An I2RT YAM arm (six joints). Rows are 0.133 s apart.
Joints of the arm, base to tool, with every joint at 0 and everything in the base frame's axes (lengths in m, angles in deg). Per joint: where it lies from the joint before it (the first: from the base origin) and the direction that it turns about. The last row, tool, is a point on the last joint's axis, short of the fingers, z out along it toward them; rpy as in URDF.
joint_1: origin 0 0 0.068 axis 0 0 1
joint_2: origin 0.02 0.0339 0.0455 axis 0 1 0
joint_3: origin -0.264 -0.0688 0 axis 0 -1 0
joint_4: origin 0.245 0.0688 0.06 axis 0 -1 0
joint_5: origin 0.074 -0.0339 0.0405 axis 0 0 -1
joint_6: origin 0.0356 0 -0.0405 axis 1 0 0
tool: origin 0 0 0 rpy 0 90 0
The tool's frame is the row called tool.
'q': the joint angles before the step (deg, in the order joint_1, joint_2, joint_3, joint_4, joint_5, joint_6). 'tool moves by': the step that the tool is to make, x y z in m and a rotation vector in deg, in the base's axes. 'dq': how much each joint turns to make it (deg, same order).
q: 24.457, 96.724, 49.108, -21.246, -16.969, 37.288
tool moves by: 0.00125, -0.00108, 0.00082, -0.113, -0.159, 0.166
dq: -0.287, 0.032, 0.270, -0.287, -0.006, -0.506
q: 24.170, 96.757, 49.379, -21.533, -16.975, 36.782
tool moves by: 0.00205, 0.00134, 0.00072, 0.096, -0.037, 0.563
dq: 0.044, 0.422, 0.683, -0.329, -0.254, -0.480
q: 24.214, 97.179, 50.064, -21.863, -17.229, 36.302
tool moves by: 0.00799, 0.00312, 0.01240, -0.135, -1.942, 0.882
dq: -0.023, -0.205, 2.849, -1.699, 0.520, -1.234
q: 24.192, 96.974, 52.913, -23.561, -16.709, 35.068
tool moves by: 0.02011, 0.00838, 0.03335, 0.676, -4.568, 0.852
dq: -0.023, -0.071, 7.615, -3.626, 0.781, -1.370
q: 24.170, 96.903, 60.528, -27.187, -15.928, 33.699
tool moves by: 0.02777, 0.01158, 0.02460, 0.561, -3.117, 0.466
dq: -0.088, 3.620, 9.576, -3.120, 0.415, -0.879
